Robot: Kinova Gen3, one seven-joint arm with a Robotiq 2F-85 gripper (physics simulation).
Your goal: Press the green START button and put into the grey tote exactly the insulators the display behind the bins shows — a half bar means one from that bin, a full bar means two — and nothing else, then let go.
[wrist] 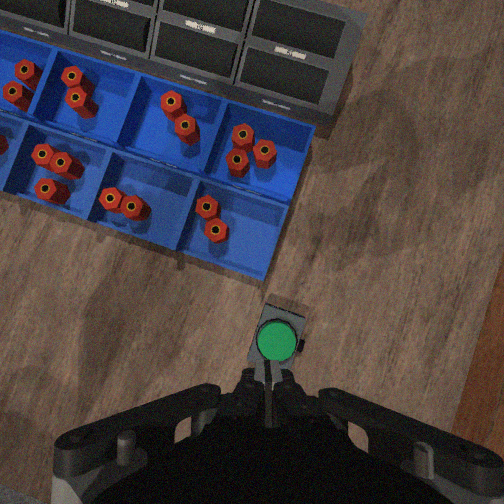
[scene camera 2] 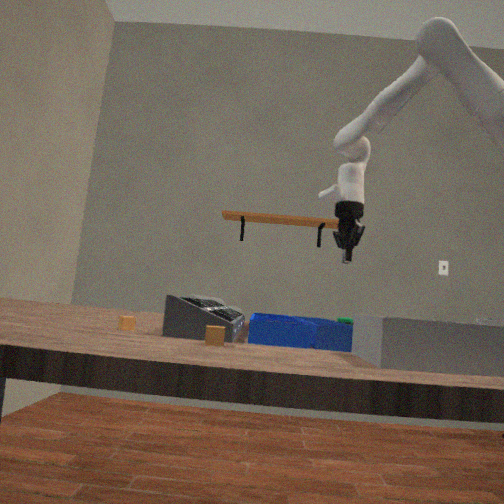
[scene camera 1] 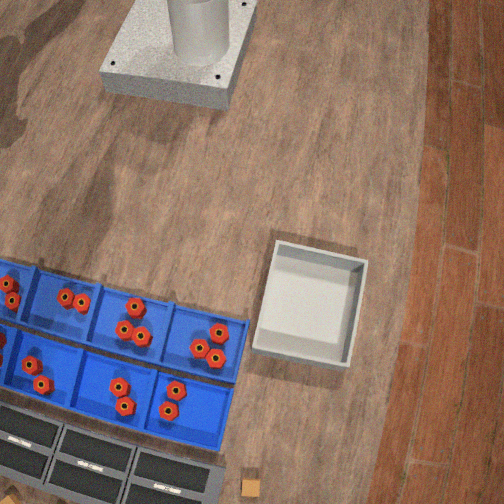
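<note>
In the wrist view the green START button (wrist: 276,340) sits on a small grey box on the table, just off the near corner of the blue bins (wrist: 150,150). My gripper (wrist: 269,374) is shut and empty, its fingertips pressed together right above the button. In scene camera 2 the gripper (scene camera 2: 346,254) hangs high above the table, over the button (scene camera 2: 345,320). Each bin holds two or three red hexagonal insulators (wrist: 244,148). The display (wrist: 200,35) behind the bins has dark panels with no bars. The grey tote (scene camera 1: 310,302) is empty, right of the bins (scene camera 1: 125,350).
The arm's base plate (scene camera 1: 180,45) stands at the far side of the table. A small wooden block (scene camera 1: 250,487) lies near the display's corner, and another (scene camera 2: 127,322) farther along. The table edge runs just past the tote.
</note>
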